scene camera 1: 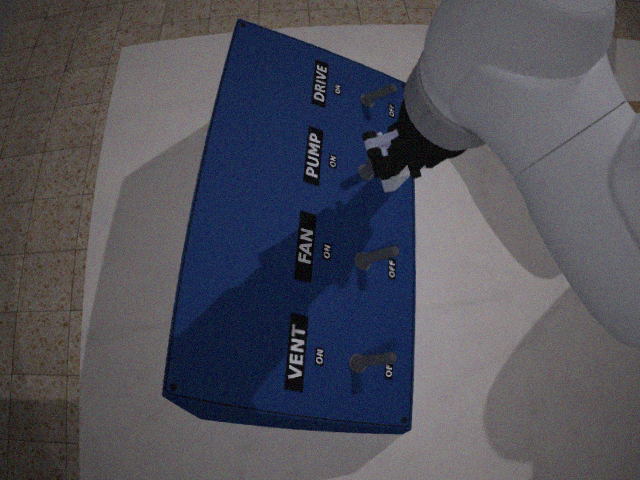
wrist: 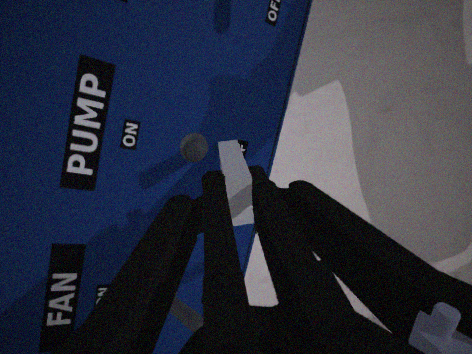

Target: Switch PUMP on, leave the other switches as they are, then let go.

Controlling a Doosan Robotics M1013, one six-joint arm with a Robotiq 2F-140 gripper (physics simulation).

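Places are measured from the arm's base along level axes (x ahead, y right, z down), in centimetres.
Where they show: gripper, fingertip midpoint: (scene camera 1: 386, 180) (wrist: 229, 158).
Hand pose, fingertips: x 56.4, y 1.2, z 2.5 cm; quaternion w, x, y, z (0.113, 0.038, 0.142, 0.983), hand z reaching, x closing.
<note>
After its pixels a point has its place.
The PUMP switch (scene camera 1: 366, 171) {y 1.3, x 59.1, z 0.3 cm} (wrist: 194, 147) {y 2.0, x 58.6, z -3.4 cm} shows as a round grey end between its ON and OFF labels. In the wrist view its lever is seen nearly end-on, so it stands out from the panel and does not lie over OFF; its exact tilt is hard to tell. In the scene view the gripper hides part of it. My gripper (scene camera 1: 376, 155) (wrist: 229, 158) {y 1.2, x 56.4, z 2.5 cm} is shut and empty, with its tips close beside the lever on the OFF side. Contact cannot be made out. The DRIVE switch (scene camera 1: 378, 95) {y 13.1, x 56.7, z -0.4 cm}, FAN switch (scene camera 1: 376, 256) {y -10.6, x 58.9, z -0.7 cm} and VENT switch (scene camera 1: 373, 360) {y -22.4, x 59.9, z -0.9 cm} lean toward OFF.
The blue panel box (scene camera 1: 248, 155) {y 0.2, x 73.0, z -5.0 cm} (wrist: 160, 60) {y 7.3, x 61.9, z 0.0 cm} lies on a pale table (scene camera 1: 454, 335) {y -17.0, x 47.7, z 10.8 cm} (wrist: 325, 150) {y 3.1, x 45.6, z 10.8 cm}. The DRIVE lever is near the gripper on one side, the FAN lever farther off on the other. The arm's shadow crosses the panel around FAN.
</note>
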